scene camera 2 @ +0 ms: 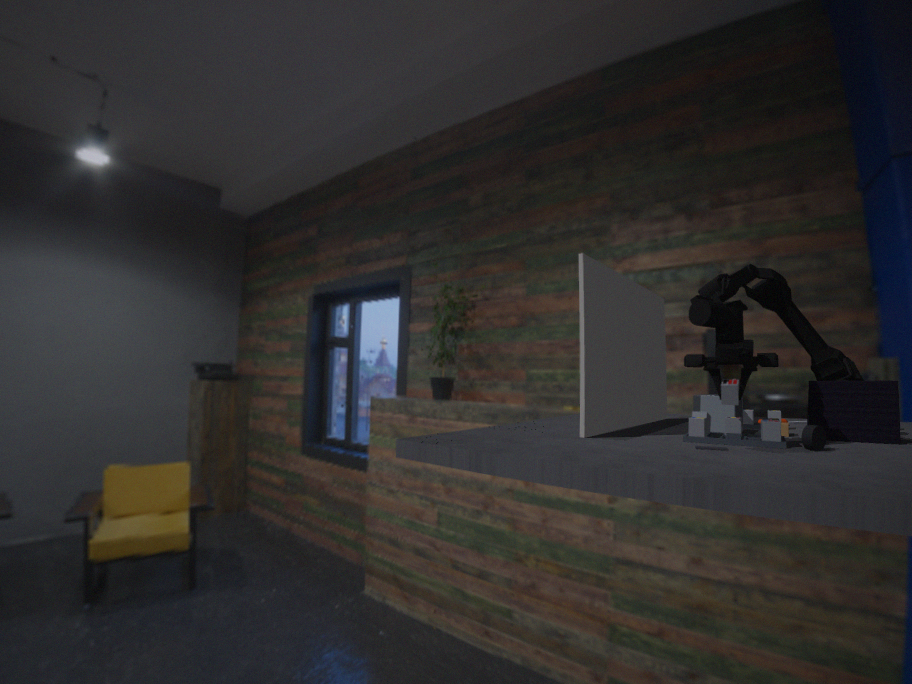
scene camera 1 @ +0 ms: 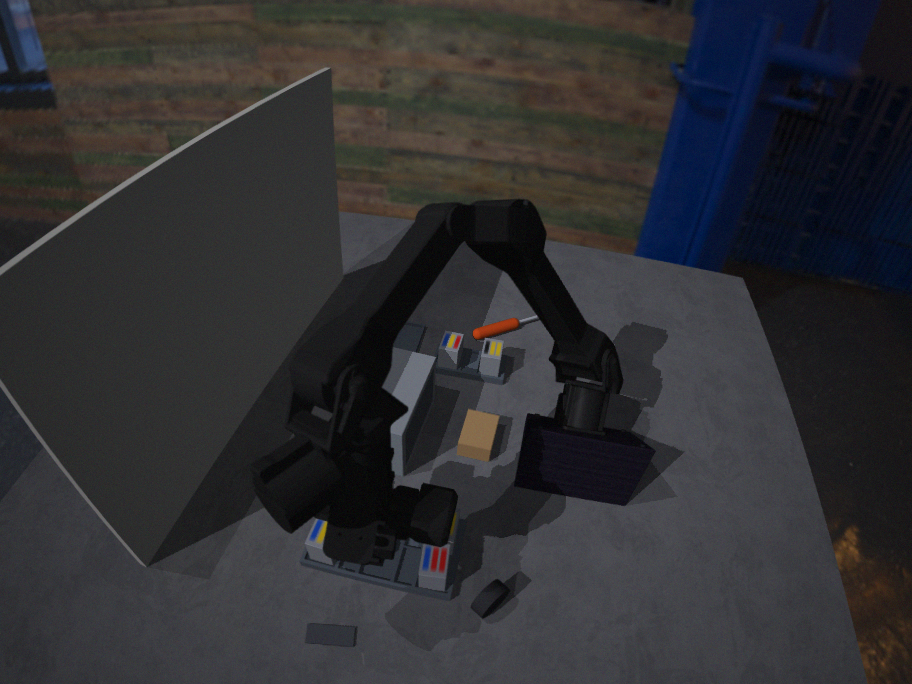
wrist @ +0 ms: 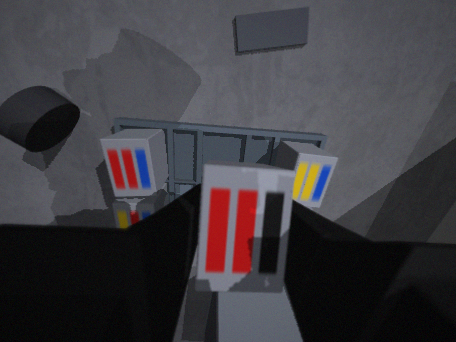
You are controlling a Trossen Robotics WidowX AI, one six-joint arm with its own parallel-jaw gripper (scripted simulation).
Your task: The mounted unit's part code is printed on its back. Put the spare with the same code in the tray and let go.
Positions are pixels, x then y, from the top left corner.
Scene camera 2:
gripper: 730, 400
grey mounted unit: 710, 403
grey panel: 622, 332
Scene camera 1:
gripper: 370, 535
dark tape roll: 491, 597
tan box: 479, 429
grey mounted unit: 411, 379
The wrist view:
gripper: 234, 193
